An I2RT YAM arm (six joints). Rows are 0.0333 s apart.
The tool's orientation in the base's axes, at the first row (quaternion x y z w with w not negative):
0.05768, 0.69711, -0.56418, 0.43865
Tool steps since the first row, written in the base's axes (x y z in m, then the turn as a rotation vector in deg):
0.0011, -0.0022, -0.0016, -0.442, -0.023, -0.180
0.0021, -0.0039, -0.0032, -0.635, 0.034, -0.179
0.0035, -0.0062, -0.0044, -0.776, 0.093, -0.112
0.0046, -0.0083, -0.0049, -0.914, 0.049, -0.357
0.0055, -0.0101, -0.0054, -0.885, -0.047, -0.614
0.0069, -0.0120, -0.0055, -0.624, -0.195, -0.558
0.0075, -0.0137, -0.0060, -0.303, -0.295, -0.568
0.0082, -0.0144, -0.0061, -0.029, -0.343, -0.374
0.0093, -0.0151, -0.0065, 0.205, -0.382, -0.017
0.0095, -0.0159, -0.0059, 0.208, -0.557, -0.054
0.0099, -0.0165, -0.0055, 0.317, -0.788, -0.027
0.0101, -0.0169, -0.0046, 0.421, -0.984, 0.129
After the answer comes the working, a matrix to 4 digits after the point.
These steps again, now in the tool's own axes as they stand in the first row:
0.0013, 0.0010, 0.0024, 0.400, -0.130, -0.226
0.0025, 0.0022, 0.0043, 0.493, -0.221, -0.379
0.0034, 0.0030, 0.0070, 0.509, -0.331, -0.504
0.0040, 0.0033, 0.0094, 0.777, -0.246, -0.548
0.0045, 0.0035, 0.0113, 0.973, -0.074, -0.457
0.0045, 0.0037, 0.0137, 0.838, -0.018, -0.190
0.0052, 0.0038, 0.0154, 0.691, 0.138, 0.069
0.0051, 0.0041, 0.0164, 0.413, 0.136, 0.263
0.0050, 0.0047, 0.0176, 0.045, -0.006, 0.431
0.0048, 0.0041, 0.0184, 0.141, -0.039, 0.579
0.0045, 0.0039, 0.0191, 0.152, -0.079, 0.832
0.0040, 0.0032, 0.0196, 0.064, -0.204, 1.057

The tool's axes in the first row as the columns of a matrix, in the base's axes (rounded; the answer above uses it unrounded):
-0.6085, 0.5754, 0.5465
-0.4145, 0.3567, -0.8372
-0.6767, -0.7360, 0.0214

